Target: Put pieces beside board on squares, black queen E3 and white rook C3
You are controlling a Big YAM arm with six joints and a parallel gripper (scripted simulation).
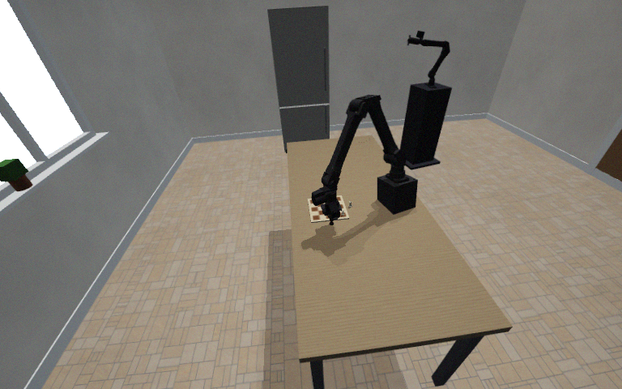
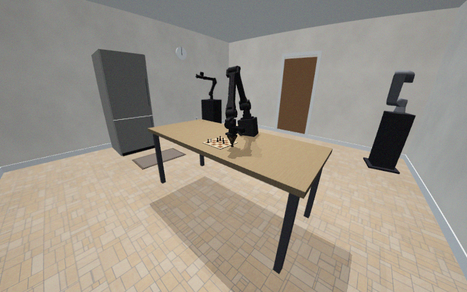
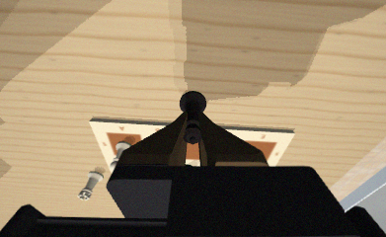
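The chessboard lies 2 cm behind my hand, 13 cm to the right of it and 3 cm below it. Round my hand: black queen right at my hand.
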